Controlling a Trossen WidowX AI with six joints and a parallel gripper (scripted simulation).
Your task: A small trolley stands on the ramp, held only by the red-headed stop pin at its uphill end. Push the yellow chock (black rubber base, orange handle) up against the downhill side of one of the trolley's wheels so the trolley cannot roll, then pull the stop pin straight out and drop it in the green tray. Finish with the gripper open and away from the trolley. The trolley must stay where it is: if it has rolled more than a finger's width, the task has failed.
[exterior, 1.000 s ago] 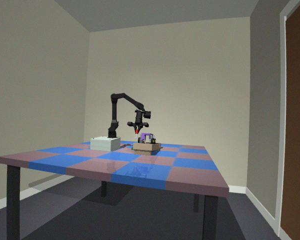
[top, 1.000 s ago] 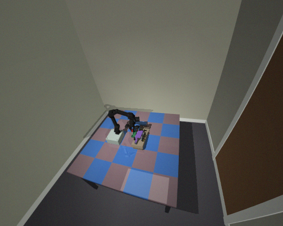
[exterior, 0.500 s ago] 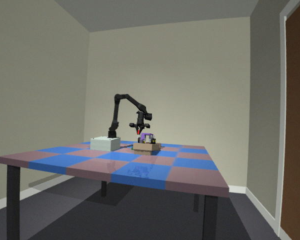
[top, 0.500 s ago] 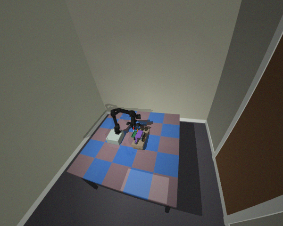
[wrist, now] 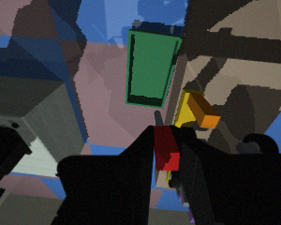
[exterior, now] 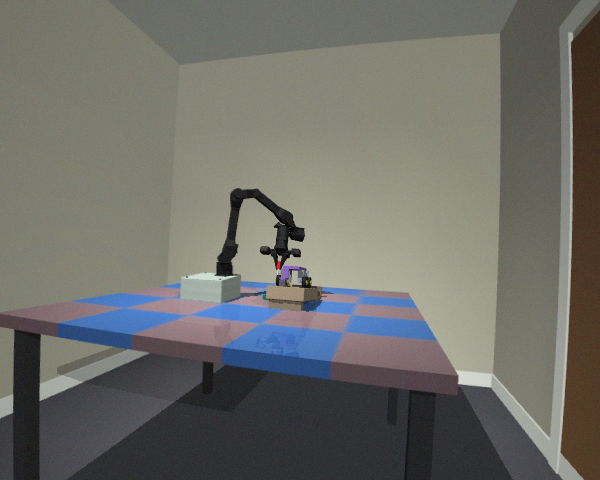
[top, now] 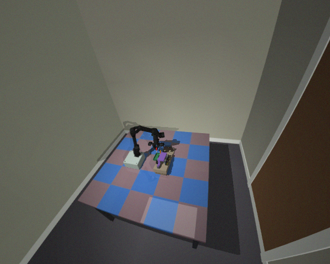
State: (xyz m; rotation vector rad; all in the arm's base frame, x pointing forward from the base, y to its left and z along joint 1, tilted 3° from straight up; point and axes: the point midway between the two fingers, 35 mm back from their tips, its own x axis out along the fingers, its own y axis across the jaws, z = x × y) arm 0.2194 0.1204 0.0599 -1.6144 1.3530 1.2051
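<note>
Right now the red-headed stop pin is right at my gripper tip. From my gripper tip the other things lie so: green tray 10 mm behind, 140 mm below; yellow chock 50 mm ahead, 20 mm to the right, 50 mm below; trolley 110 mm ahead, 90 mm to the right, 20 mm below.
</note>
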